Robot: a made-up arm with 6 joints.
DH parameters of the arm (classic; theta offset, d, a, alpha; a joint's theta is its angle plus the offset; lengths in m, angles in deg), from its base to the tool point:
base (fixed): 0 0.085 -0.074 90
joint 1: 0 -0.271 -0.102 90
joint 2: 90 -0.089 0.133 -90
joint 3: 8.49 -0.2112 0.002 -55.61
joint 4: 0 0.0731 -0.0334 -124.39
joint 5: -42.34 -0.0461 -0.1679 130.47
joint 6: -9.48 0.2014 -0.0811 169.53
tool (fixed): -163.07 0.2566 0 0
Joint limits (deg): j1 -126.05..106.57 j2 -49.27..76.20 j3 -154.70..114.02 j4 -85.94..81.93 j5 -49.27..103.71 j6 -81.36..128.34
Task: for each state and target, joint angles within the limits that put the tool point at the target. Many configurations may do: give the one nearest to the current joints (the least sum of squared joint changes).
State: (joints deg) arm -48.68 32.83 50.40 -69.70 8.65 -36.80
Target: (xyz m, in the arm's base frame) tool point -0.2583 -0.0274 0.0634
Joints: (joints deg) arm -46.46 63.51 61.16 -35.70 -6.90 -20.90
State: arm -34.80 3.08 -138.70 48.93 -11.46 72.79
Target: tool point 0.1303 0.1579 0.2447
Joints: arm -60.38 -1.18 -152.39 16.25 8.48 53.74
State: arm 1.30 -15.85 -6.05 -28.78 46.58 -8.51
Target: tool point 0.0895 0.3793 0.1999
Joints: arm 2.35 10.65 -2.37 -25.26 35.72 -6.46
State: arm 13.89 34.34 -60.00 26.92 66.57 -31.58
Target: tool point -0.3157 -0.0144 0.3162
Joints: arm 27.01 9.24 -103.30 40.46 87.30 -39.49
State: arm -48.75 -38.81 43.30 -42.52 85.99 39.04
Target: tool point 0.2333 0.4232 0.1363
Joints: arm -53.73 -8.28 21.99 -58.58 94.49 38.32
